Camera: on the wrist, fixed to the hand. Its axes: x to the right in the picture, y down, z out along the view.
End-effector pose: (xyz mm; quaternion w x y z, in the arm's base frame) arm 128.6 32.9 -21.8 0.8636 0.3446 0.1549 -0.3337
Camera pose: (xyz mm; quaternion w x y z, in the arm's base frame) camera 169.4 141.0 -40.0 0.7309 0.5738 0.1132 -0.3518
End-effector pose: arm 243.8 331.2 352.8 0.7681 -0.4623 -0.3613 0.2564
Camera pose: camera 300.8 310.9 252.7 0.8831 -0.2560 -0.2441 0.3081
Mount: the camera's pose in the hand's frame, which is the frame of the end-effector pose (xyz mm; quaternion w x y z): -12.0 77.3 -87.0 0.9639 0.2604 0.0548 -0.0101
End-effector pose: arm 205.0 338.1 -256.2 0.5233 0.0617 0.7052 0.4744
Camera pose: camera 109.4 320.4 -191.1 0.4545 0.1626 0.8326 0.2717
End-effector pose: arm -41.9 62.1 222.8 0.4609 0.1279 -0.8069 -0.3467
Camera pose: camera 45.8 86.2 296.4 0.4517 0.2704 -0.8415 -0.1217
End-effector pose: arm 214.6 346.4 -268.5 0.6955 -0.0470 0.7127 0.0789
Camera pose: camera 115.7 406.4 -251.1 0.6443 0.1243 0.7451 -0.1191
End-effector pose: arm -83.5 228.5 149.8 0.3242 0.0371 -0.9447 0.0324
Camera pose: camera -28.0 313.4 208.1 0.3549 0.1279 -0.8840 0.2760
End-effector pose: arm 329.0 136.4 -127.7 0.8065 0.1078 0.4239 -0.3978
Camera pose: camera 329.8 238.5 -184.8 0.7221 0.3314 0.3503 -0.4961
